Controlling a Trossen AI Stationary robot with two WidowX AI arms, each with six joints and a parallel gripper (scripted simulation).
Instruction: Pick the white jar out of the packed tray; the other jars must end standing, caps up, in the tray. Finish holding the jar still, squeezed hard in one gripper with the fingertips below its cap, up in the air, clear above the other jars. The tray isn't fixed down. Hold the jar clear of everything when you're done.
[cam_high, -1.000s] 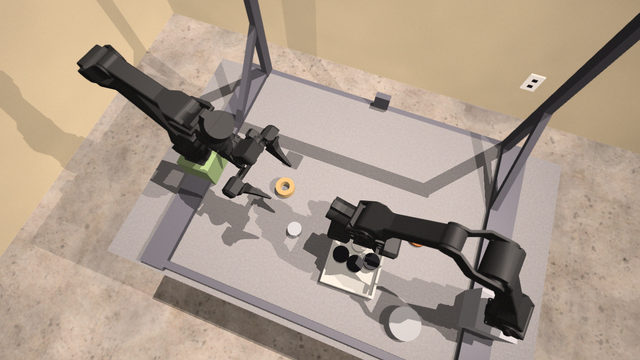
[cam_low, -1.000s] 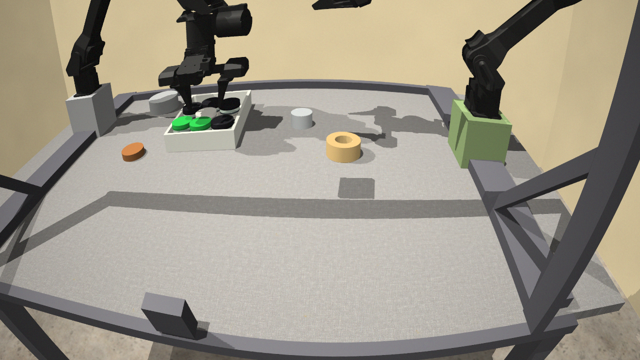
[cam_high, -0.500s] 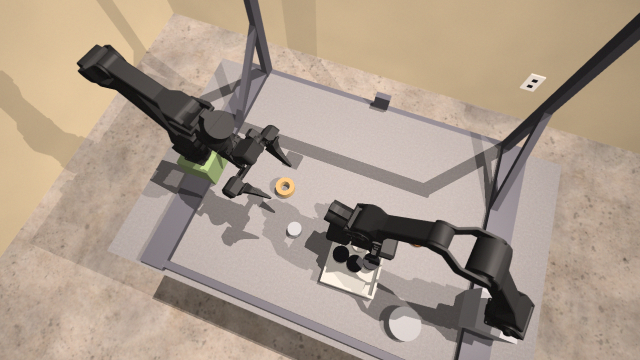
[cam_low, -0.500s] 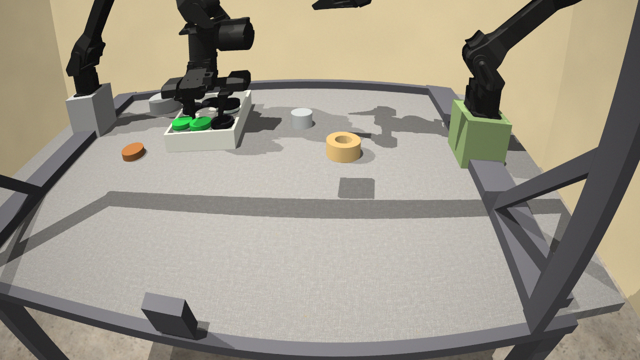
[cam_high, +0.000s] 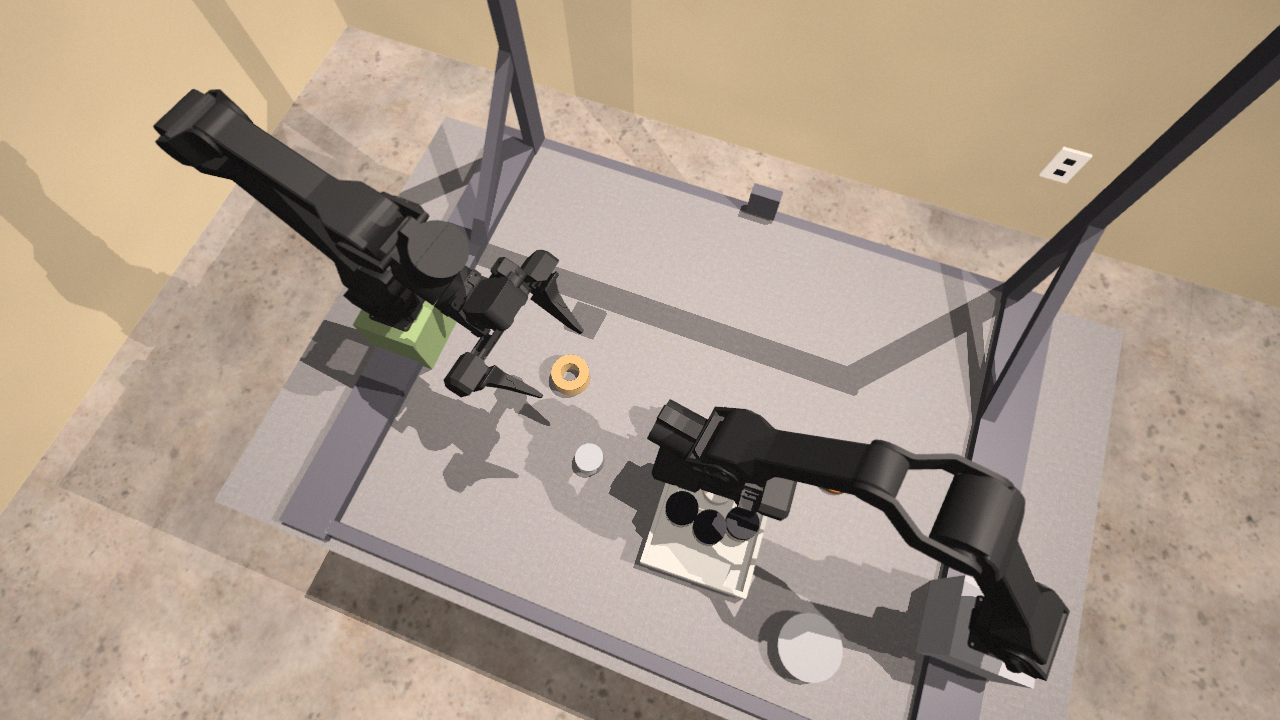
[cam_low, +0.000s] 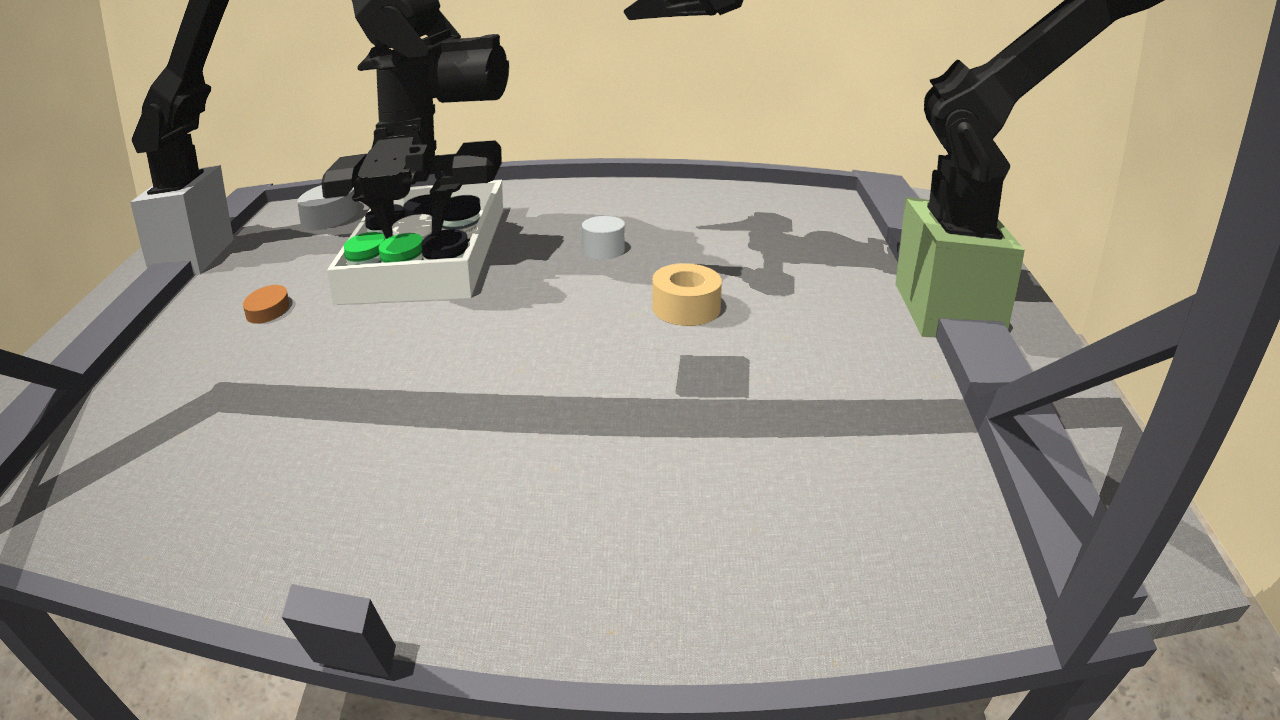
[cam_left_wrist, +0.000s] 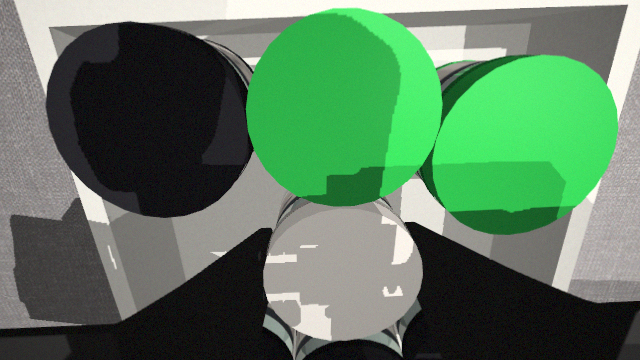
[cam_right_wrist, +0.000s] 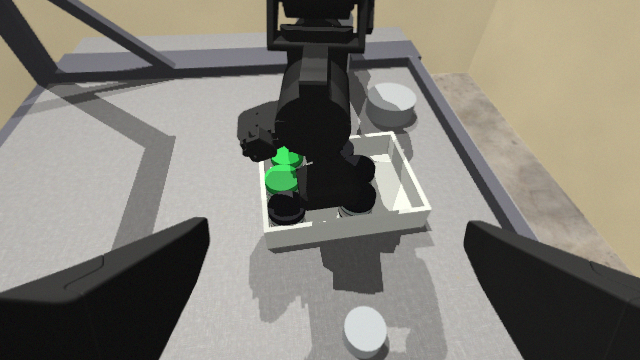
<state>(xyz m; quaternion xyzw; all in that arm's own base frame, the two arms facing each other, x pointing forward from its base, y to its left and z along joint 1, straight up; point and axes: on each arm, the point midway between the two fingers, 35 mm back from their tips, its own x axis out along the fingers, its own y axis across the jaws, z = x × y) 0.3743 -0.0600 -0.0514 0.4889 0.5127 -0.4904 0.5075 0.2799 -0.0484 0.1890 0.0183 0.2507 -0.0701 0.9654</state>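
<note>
The green-capped jar is 40 mm to the left of my left hand, 40 mm behind it and 30 mm below it. Also, from my left hand: white jar (30 mm below); then orange disc (140 mm to the left, 110 mm behind, 50 mm below); then black-capped jar (50 mm to the left, 30 mm below, 30 mm ahead).
</note>
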